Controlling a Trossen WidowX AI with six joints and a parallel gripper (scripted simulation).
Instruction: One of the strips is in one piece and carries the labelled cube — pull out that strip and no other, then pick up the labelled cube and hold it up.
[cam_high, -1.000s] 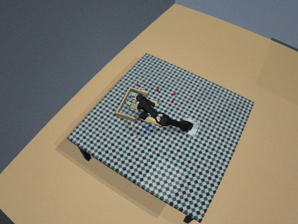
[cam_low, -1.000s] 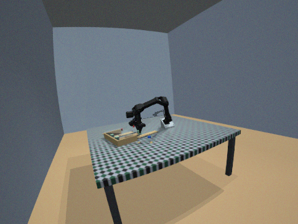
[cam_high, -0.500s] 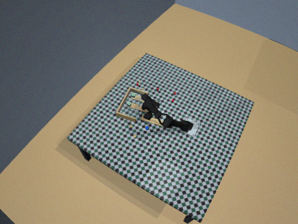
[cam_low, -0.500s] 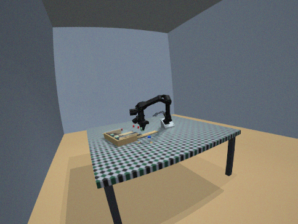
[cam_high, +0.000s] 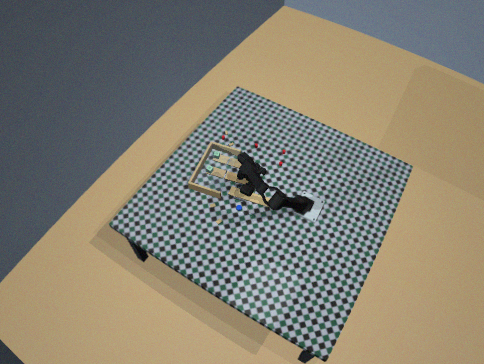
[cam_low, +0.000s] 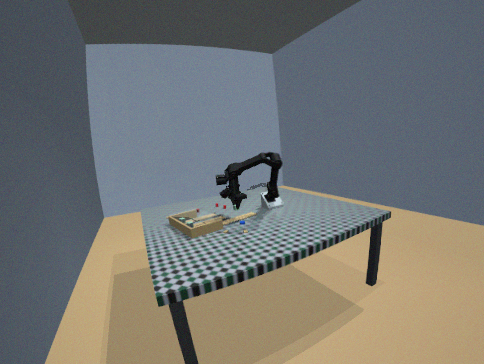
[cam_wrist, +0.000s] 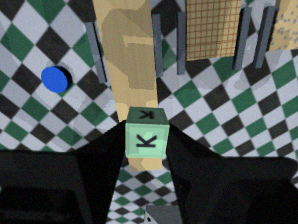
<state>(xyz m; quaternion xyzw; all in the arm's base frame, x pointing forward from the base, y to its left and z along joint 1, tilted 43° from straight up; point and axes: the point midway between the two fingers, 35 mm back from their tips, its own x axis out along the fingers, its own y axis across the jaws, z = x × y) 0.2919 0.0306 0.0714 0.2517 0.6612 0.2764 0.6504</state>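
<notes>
Now: the blue disc 2 cm ahead of my gripper tip, 11 cm to the left of it and 6 cm below it.
</notes>
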